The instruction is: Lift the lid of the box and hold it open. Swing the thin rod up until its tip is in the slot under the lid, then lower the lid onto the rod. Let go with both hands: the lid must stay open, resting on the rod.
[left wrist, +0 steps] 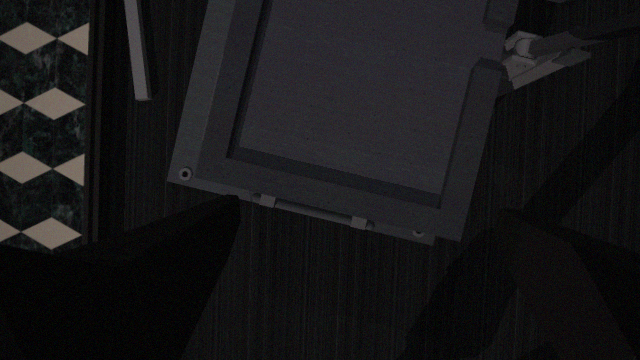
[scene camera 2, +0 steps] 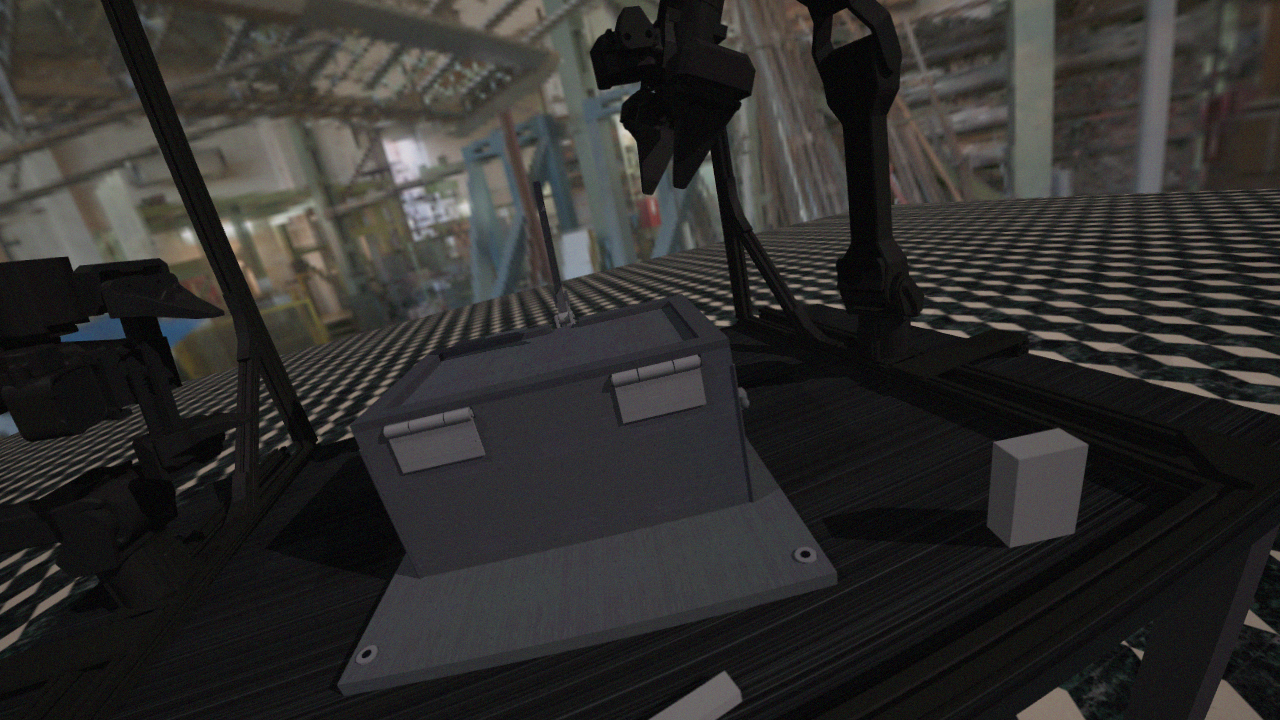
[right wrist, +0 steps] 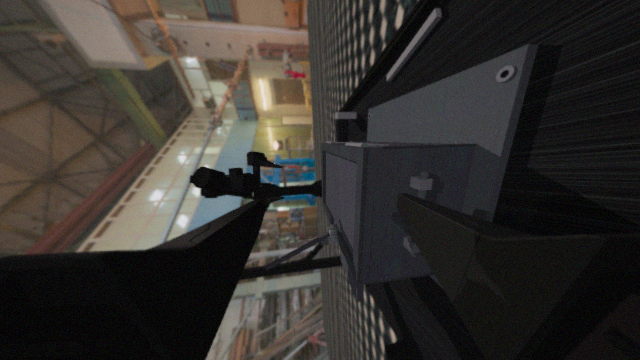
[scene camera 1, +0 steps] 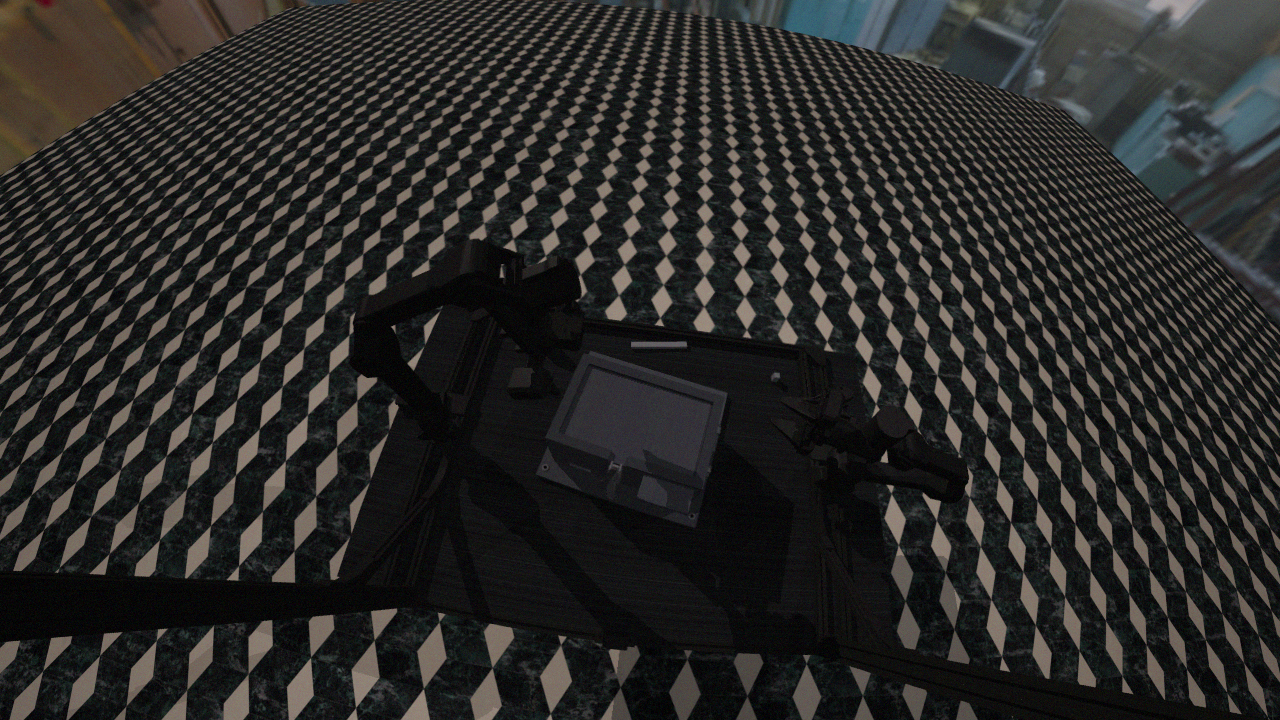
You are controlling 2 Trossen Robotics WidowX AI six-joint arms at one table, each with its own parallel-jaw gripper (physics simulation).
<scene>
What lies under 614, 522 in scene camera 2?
A grey box.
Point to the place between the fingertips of the left gripper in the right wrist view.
283, 182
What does the left gripper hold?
Nothing.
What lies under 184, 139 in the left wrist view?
A grey box.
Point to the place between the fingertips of the left gripper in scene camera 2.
661, 191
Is the right gripper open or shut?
Open.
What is the right gripper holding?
Nothing.
</scene>
